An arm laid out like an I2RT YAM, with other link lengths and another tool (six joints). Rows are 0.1 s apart.
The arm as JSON. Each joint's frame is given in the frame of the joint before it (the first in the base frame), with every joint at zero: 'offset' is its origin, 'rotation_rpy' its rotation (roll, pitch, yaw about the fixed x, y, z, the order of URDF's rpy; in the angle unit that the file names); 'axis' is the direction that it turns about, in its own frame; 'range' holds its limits. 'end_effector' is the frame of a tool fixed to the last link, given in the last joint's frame.
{
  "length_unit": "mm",
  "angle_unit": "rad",
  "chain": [
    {
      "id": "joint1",
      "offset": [
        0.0,
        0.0,
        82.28
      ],
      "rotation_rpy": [
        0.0,
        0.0,
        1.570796
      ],
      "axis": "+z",
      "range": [
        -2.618,
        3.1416
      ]
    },
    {
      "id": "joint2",
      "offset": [
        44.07,
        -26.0,
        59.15
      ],
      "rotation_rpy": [
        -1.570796,
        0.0,
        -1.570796
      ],
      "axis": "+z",
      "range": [
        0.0,
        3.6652
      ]
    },
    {
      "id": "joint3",
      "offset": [
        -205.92,
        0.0,
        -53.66
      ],
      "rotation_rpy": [
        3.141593,
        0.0,
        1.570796
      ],
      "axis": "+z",
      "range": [
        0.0,
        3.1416
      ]
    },
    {
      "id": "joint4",
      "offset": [
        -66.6,
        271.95,
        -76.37
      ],
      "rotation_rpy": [
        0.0,
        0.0,
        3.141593
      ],
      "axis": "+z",
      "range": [
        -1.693,
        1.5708
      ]
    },
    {
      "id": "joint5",
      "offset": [
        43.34,
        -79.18,
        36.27
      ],
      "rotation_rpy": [
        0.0,
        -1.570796,
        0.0
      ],
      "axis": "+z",
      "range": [
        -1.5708,
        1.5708
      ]
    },
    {
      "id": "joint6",
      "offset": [
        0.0,
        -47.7,
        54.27
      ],
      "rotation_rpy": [
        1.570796,
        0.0,
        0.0
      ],
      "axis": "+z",
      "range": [
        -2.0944,
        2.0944
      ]
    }
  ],
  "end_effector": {
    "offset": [
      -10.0,
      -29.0,
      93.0
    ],
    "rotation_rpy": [
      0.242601,
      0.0,
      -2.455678
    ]
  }
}
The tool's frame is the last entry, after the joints.
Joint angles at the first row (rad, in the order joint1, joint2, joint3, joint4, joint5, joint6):
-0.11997 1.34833 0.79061 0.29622 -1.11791 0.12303
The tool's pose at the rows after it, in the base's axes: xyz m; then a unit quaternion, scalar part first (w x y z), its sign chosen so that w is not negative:
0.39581 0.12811 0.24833 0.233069 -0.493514 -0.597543 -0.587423
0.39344 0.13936 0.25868 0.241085 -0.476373 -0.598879 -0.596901
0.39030 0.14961 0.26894 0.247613 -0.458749 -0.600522 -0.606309
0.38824 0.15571 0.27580 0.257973 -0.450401 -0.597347 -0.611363
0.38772 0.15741 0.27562 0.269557 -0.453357 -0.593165 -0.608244
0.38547 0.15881 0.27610 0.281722 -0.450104 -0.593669 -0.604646
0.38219 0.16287 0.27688 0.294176 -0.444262 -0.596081 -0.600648
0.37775 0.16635 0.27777 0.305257 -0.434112 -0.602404 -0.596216
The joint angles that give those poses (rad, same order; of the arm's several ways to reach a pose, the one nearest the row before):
-0.07916 1.34831 0.79058 0.36947 -1.11754 0.18215
-0.04827 1.34831 0.79058 0.44424 -1.11754 0.24433
-0.02002 1.34833 0.79062 0.51746 -1.11714 0.30118
-0.00248 1.34834 0.79060 0.56632 -1.11715 0.35496
0.00211 1.34834 0.79062 0.56515 -1.12095 0.37861
0.00323 1.34832 0.79059 0.56898 -1.14081 0.39769
0.01164 1.34833 0.79061 0.57508 -1.15873 0.41524
0.01698 1.34831 0.79059 0.58232 -1.18696 0.42439

